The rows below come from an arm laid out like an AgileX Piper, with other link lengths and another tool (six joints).
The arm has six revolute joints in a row. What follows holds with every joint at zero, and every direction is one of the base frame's.
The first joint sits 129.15 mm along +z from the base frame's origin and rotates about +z.
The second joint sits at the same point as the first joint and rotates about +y.
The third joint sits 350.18 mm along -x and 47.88 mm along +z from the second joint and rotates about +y.
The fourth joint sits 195.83 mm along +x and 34.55 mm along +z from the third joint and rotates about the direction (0.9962, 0, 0.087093).
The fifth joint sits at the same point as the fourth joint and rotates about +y.
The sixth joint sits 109.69 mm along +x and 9.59 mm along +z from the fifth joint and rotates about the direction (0.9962, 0, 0.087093).
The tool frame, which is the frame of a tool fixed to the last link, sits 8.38 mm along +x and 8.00 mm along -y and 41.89 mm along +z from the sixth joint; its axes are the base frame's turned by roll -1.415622, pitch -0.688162 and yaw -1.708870 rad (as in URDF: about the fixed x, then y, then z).
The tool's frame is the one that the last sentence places.
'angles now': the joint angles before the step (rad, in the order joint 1, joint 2, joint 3, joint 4, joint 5, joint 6). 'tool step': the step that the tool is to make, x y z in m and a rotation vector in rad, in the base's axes. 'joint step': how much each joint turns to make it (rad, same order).
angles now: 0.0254, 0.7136, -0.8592, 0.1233, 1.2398, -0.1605
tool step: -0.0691, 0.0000, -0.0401, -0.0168, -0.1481, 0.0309
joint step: 0.0001, -0.3031, 0.1599, 0.0019, 0.0000, -0.0378
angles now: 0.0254, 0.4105, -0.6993, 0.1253, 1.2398, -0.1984
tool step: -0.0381, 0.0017, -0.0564, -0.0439, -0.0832, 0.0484
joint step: 0.0001, -0.2426, 0.1686, -0.0010, -0.0002, -0.0669
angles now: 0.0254, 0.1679, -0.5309, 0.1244, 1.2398, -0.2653
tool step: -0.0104, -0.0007, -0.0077, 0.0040, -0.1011, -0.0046
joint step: -0.0002, -0.0910, 0.0225, -0.0010, -0.0330, 0.0005
